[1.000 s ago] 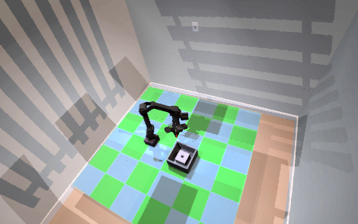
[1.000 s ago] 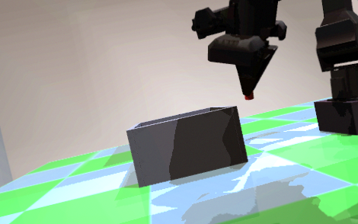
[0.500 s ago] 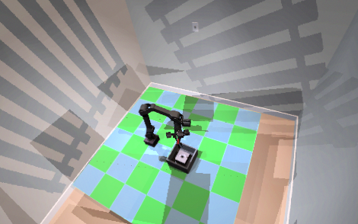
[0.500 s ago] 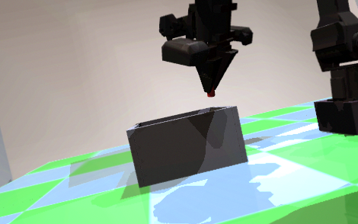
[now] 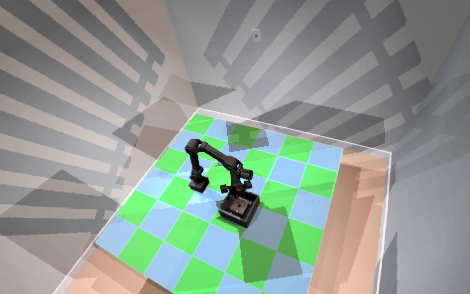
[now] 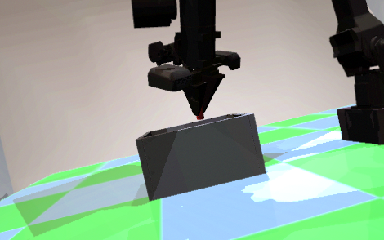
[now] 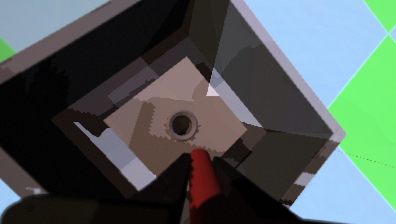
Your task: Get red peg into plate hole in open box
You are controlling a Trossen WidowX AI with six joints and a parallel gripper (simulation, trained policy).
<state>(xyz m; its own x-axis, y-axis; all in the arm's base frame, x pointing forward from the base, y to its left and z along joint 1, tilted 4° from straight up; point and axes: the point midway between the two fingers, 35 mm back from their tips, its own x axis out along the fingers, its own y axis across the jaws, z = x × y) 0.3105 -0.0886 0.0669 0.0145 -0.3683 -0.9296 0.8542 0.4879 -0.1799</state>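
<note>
The red peg lies 10 mm to the left of my gripper tip and 30 mm above it. From my gripper tip the other things lie so: pale plate (10 mm ahead, 20 mm to the right, 70 mm below); then dark box (10 mm ahead, 20 mm to the right, 90 mm below).
</note>
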